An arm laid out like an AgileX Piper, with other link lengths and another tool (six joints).
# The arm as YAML. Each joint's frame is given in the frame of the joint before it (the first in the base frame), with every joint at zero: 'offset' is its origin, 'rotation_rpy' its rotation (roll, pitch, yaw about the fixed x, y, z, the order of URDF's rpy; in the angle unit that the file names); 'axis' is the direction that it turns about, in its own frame. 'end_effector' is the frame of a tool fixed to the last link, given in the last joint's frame.
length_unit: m
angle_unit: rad
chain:
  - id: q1
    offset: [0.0, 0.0, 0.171]
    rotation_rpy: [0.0, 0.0, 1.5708]
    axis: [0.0, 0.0, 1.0]
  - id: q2
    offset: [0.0, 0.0, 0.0]
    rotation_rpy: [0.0, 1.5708, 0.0]
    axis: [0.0, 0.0, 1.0]
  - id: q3
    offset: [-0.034, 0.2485, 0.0]
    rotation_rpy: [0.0, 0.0, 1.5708]
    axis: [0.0, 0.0, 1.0]
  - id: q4
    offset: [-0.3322, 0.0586, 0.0]
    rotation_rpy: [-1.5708, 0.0, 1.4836]
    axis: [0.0, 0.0, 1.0]
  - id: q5
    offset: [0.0, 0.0, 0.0]
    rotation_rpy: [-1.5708, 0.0, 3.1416]
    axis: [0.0, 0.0, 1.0]
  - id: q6
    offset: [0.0, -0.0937, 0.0]
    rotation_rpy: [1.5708, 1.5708, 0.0]
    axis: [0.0, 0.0, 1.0]
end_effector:
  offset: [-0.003, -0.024, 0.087]
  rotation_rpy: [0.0, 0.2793, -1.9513]
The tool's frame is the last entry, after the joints.
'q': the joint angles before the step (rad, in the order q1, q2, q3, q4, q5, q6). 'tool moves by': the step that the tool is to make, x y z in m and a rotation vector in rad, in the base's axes. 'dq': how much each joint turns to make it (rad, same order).
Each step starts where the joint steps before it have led.
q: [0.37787 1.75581 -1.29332 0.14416 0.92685 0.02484]
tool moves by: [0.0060 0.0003 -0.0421 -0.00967 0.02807 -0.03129]
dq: [0.00004 0.09073 0.00959 -0.00003 -0.07395 0.02256]
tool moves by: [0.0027 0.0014 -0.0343 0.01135 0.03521 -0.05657]
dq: [0.00009 0.07895 0.00007 0.02118 -0.05567 0.04013]
